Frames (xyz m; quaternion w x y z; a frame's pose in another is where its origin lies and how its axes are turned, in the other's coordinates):
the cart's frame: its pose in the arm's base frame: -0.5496 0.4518 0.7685 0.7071 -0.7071 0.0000 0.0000
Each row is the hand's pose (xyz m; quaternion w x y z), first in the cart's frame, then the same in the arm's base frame.
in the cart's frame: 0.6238 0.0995 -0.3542 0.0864 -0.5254 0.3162 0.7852
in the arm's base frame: 0.0742 0.0976 0.6690 0.3104 0.4326 -0.7788 -0.3316
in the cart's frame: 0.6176 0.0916 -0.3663 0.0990 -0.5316 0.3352 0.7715
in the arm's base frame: 0.0680 0.0855 0.6769 0.3059 0.4459 -0.7826 -0.3085
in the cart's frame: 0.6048 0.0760 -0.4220 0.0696 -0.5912 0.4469 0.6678
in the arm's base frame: 0.0552 0.0298 0.6925 0.3688 0.4672 -0.7882 -0.1562
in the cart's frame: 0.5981 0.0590 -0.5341 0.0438 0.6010 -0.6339 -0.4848
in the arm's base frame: 0.0485 -0.0823 0.7095 0.4559 0.3940 -0.7910 0.1054
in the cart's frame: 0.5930 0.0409 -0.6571 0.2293 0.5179 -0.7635 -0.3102
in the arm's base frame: 0.0434 -0.2053 0.7276 0.5284 0.2041 -0.7592 0.3205
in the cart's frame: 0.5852 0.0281 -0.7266 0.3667 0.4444 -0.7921 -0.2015
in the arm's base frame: 0.0356 -0.2748 0.7404 0.5735 0.0549 -0.7026 0.4176
